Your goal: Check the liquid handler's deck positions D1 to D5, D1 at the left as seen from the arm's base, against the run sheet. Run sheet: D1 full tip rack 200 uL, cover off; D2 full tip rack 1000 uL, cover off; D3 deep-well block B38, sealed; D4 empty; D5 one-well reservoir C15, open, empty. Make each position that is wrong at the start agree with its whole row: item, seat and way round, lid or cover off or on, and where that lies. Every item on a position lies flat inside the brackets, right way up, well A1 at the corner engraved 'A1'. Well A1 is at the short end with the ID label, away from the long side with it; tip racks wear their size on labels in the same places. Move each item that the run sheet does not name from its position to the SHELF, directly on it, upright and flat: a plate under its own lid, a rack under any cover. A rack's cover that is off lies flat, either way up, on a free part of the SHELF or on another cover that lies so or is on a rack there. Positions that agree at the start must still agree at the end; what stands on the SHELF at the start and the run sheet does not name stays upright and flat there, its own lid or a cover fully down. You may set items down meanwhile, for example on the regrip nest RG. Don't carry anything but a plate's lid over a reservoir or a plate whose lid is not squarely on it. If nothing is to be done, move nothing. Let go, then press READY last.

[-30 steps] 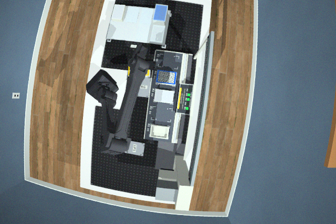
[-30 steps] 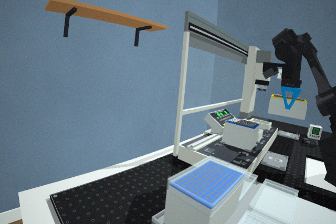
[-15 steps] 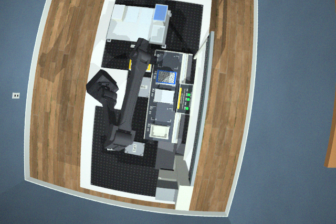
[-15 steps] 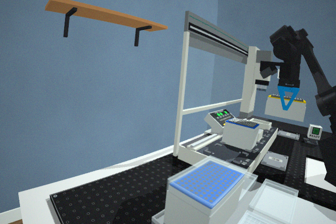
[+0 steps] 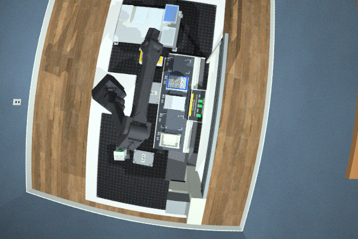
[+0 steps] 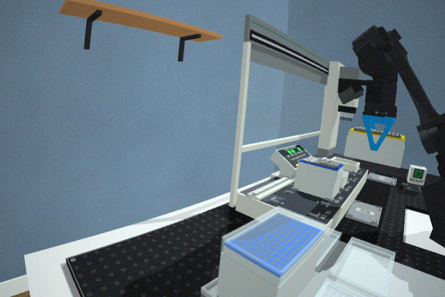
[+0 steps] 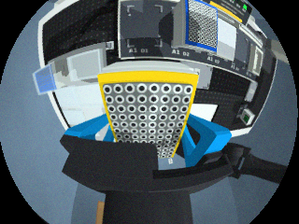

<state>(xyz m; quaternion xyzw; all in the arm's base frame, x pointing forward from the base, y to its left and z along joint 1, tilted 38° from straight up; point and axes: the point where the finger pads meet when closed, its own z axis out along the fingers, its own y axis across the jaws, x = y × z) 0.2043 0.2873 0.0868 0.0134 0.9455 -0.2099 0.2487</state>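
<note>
The blue-rimmed tip rack is 14 cm ahead of my hand, 14 cm to the right of it and 13 cm below it. Round my hand: regrip nest (2 cm behind, 19 cm to the right, 25 cm below); then yellow-rimmed tip rack (1 cm behind, 1 cm above); then white deep-well block (13 cm ahead, 26 cm to the right, 18 cm below).
</note>
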